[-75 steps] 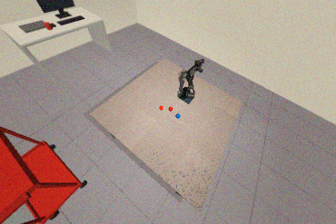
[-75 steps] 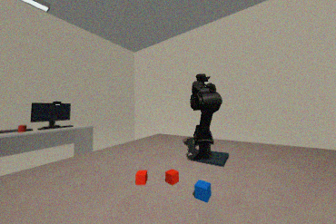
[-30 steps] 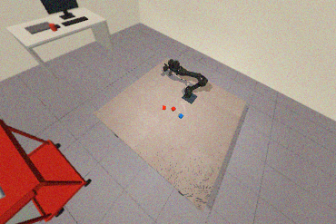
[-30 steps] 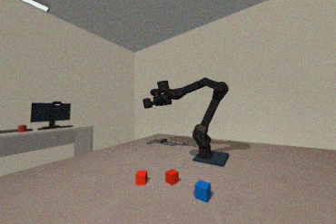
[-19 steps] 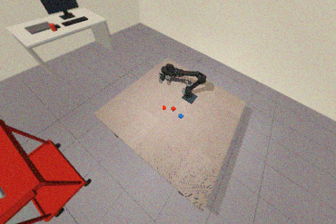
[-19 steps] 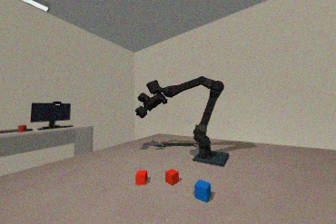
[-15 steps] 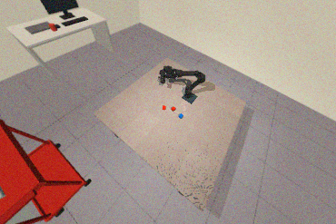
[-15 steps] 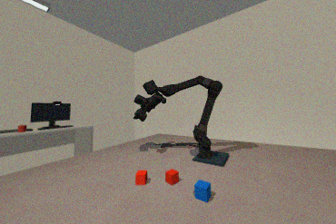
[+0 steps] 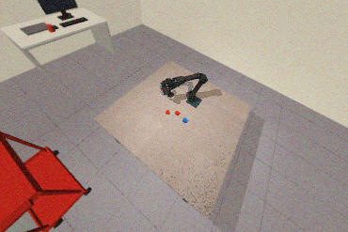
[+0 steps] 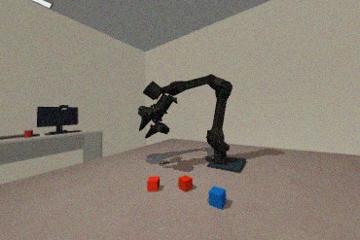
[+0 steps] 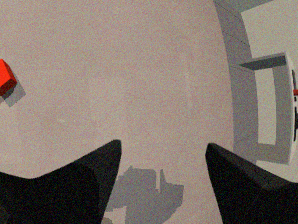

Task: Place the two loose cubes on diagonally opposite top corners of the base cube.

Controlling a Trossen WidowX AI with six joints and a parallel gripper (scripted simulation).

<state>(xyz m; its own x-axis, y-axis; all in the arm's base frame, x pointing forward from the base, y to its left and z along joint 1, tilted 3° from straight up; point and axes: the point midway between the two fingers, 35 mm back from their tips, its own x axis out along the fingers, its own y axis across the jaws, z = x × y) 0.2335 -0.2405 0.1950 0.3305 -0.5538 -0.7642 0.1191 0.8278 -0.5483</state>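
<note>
Now: gripper tip 36 cm to the right of the blue base cube, 14 cm above it and 4 cm short of it. Round my gripper tip: red cube (15 cm to the left, 14 cm below, 8 cm ahead).
</note>
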